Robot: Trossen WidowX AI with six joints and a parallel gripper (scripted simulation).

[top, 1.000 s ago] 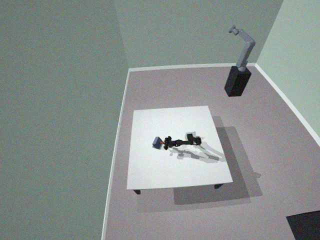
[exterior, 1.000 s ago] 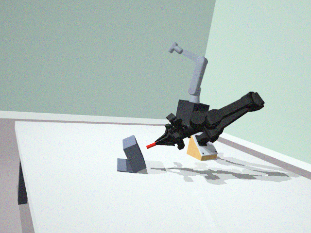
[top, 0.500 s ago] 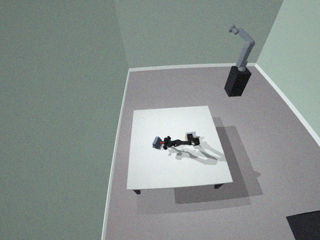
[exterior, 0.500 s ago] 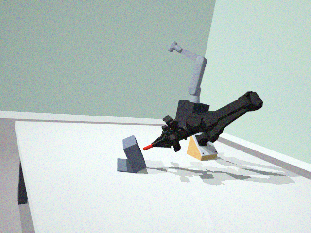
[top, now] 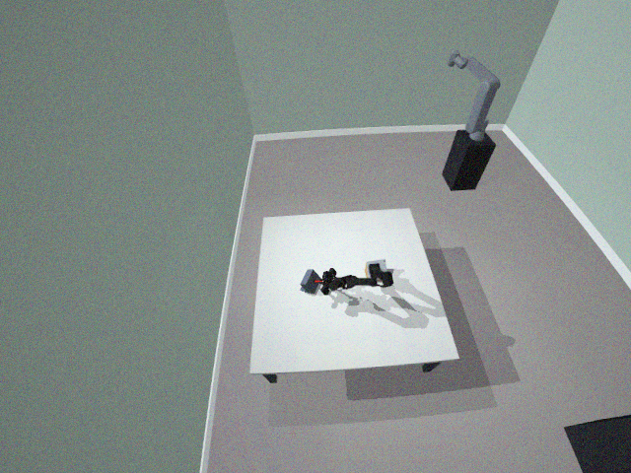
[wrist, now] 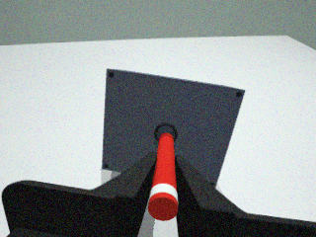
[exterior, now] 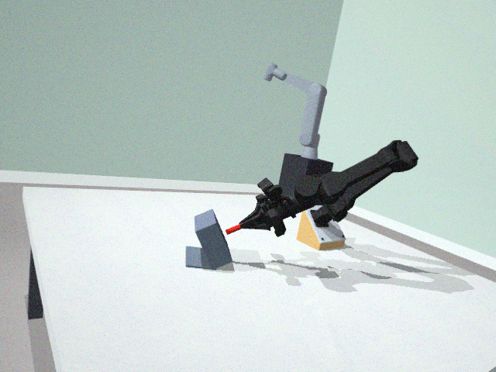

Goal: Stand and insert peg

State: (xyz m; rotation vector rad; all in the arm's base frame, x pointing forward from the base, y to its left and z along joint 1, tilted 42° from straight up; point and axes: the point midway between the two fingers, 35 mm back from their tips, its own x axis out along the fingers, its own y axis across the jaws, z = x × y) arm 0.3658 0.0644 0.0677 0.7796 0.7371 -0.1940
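The grey sloped panel lies 60 mm ahead of my gripper tip, 30 mm to the right of it and 40 mm below it. From my gripper tip the other things lie so: red peg: 10 mm behind, 10 mm to the left, 10 mm above.
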